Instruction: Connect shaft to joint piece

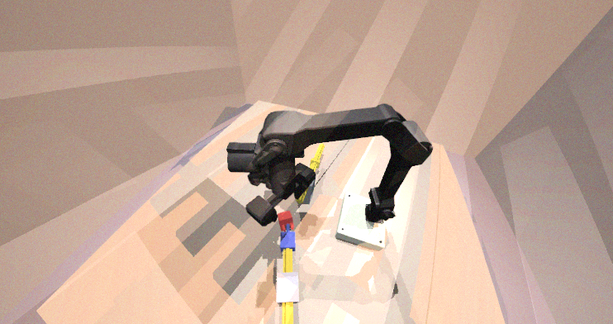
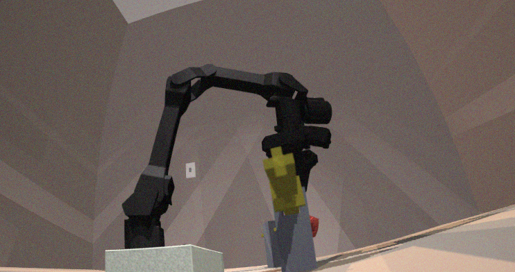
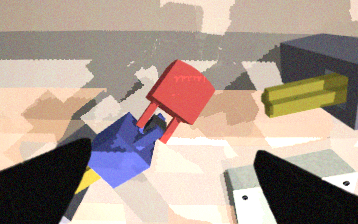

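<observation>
The red square joint piece lies 8 cm below my gripper tip.
</observation>
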